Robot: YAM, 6 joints.
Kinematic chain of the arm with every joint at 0, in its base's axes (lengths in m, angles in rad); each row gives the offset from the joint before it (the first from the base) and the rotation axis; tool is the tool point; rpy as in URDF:
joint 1: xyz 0 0 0.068 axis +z
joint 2: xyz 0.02 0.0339 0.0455 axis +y
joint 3: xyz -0.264 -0.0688 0 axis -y
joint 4: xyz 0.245 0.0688 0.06 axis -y
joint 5: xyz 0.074 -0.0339 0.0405 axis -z
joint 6: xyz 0.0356 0 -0.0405 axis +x
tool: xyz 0 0 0 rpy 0 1.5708 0
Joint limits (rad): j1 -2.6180..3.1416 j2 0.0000..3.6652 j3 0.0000..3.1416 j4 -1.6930..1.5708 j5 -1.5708..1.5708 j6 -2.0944..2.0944
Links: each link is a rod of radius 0.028 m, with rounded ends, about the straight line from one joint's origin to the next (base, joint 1, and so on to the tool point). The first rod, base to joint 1, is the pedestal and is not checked.
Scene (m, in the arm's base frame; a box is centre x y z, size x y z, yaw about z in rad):
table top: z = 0
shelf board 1: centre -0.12 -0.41 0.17 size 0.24 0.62 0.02 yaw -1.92
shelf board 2: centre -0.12 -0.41 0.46 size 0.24 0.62 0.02 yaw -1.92
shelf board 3: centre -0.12 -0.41 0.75 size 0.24 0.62 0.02 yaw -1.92
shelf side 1: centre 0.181 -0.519 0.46 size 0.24 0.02 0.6 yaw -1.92
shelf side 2: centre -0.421 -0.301 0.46 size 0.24 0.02 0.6 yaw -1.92
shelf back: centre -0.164 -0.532 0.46 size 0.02 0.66 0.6 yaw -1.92
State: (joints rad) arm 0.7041 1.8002 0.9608 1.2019 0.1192 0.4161
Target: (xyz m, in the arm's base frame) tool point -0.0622 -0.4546 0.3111
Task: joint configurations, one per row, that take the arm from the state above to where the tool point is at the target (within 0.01 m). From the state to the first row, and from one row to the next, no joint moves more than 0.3 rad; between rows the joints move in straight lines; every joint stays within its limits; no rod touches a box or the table.
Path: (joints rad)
1: 0.4396 1.7175 0.8952 1.2281 0.1394 0.4161
2: 0.1751 1.6348 0.8295 1.2544 0.1595 0.4161
3: -0.0894 1.5520 0.7639 1.2806 0.1797 0.4161
4: -0.3538 1.4693 0.6982 1.3069 0.1999 0.4161
5: -0.6183 1.3866 0.6326 1.3331 0.2200 0.4161
6: -0.8828 1.3039 0.5669 1.3594 0.2402 0.4161
7: -1.1473 1.2211 0.5013 1.3856 0.2604 0.4161
8: -1.4118 1.1384 0.4357 1.4118 0.2805 0.4161
9: -1.4803 1.3541 0.6708 1.3413 0.2782 0.4161
10: -1.5489 1.5698 0.9059 1.2708 0.2758 0.4161
11: -1.6174 1.7855 1.1411 1.2002 0.2735 0.4161
12: -1.6860 2.0012 1.3762 1.1297 0.2711 0.4161

